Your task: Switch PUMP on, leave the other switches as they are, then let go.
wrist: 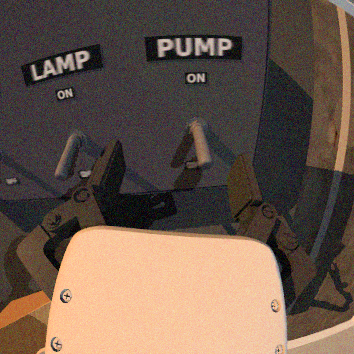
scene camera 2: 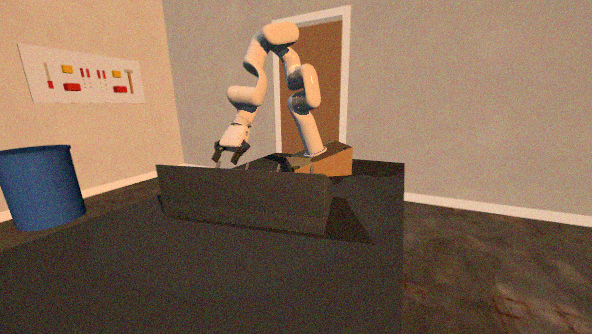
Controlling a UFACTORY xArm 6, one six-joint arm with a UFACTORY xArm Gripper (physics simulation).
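Places are measured from the arm's base along level axes (x right, y back, z down), in millimetres.
Where they show: gripper, fingertip midpoint: (wrist: 178, 158) (scene camera 2: 223, 162); arm's base, origin of the base link: (scene camera 2: 315, 152).
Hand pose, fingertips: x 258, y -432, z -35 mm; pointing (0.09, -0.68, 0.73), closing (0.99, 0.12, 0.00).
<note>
Things, the pixels of their top centre, and the offset from my fingertips. "*": a spot on its surface instead. Level surfaces: height alone.
- PUMP switch lever, surface spot: (wrist: 201, 146) * dx +19, dy -9, dz +6 mm
- LAMP lever, surface spot: (wrist: 69, 156) * dx -95, dy -5, dz +11 mm
- dark switch panel, its level: dz +28 mm
- dark table, its level: dz +124 mm
- small label, surface spot: (wrist: 11, 181) * dx -218, dy +24, dz +51 mm
The PUMP switch lever (wrist: 201, 146) is a light stick tilted away from its ON label (wrist: 195, 78), over a small label partly hidden behind it. The LAMP lever (wrist: 69, 156) also leans away from its ON label, its tip left of a small lower label. Both stand on the dark switch panel (wrist: 130, 110), whose back (scene camera 2: 245, 200) faces scene camera 2. My gripper (scene camera 2: 226, 160) (wrist: 178, 158) is open and empty, just above the panel's edge. In the wrist view the PUMP lever shows between the two fingers; whether either finger touches it cannot be told.
The panel stands on a dark table (scene camera 2: 200, 280). The arm's base sits on a wooden block (scene camera 2: 337, 162) behind it. A blue bin (scene camera 2: 42, 190) stands at the left. Another small label (wrist: 11, 181) shows at the wrist view's left edge, beside the LAMP switch.
</note>
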